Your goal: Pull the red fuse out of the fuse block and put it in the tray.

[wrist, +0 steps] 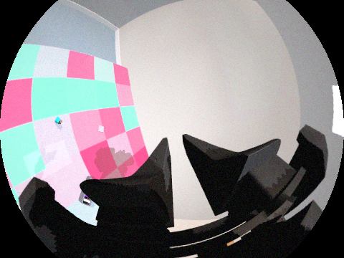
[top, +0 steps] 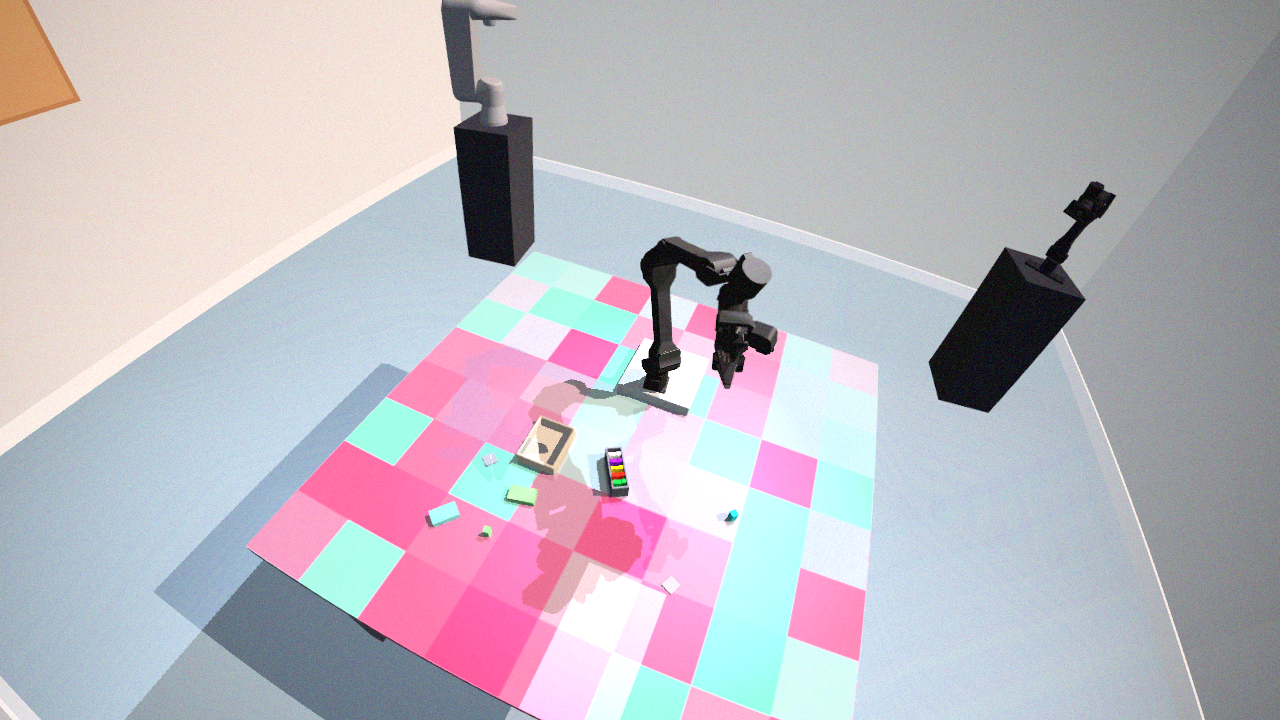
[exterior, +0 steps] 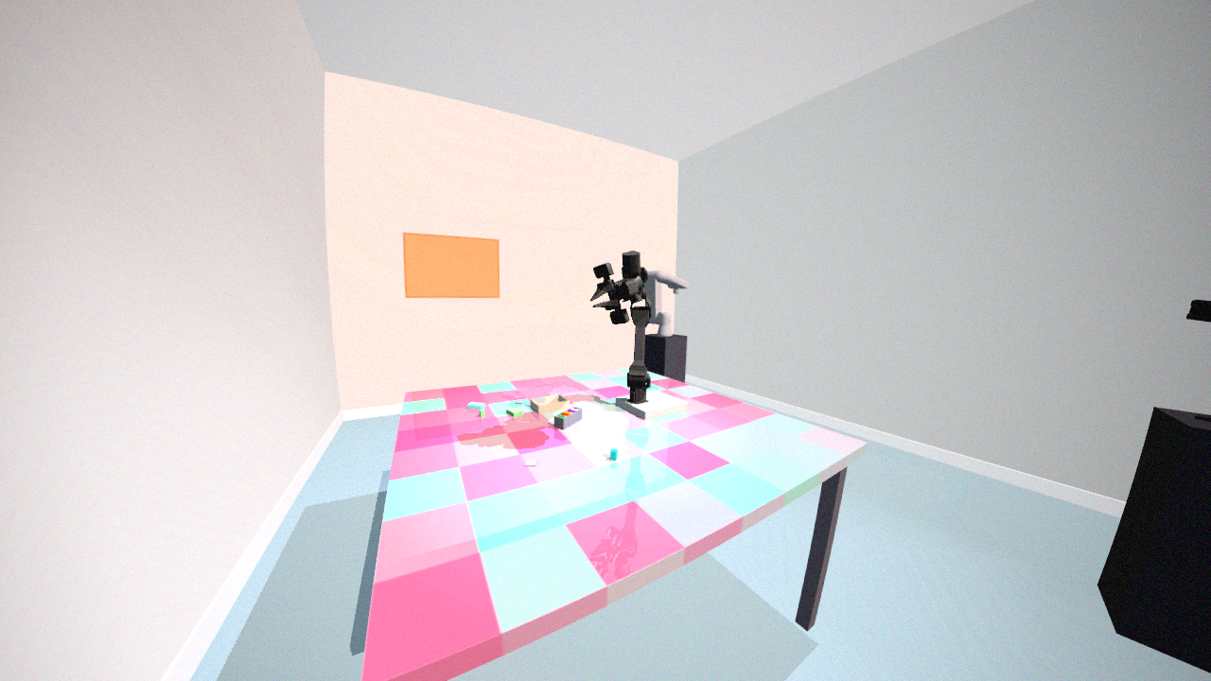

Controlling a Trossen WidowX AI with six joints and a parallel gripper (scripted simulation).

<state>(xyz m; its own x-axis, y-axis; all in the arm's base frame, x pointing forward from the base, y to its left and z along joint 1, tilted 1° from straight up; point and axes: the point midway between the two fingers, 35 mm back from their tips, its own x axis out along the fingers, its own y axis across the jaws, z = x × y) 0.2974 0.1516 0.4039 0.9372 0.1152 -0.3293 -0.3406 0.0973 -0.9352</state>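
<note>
Right now the red fuse is 400 mm below my gripper tip, 170 mm to the right of it and 10 mm behind it. Also, from my gripper tip: beige tray: 420 mm below, 360 mm to the right, 50 mm behind; then cyan cube: 410 mm below, 120 mm to the left; then green flat block: 410 mm below, 370 mm to the right, 100 mm ahead.
</note>
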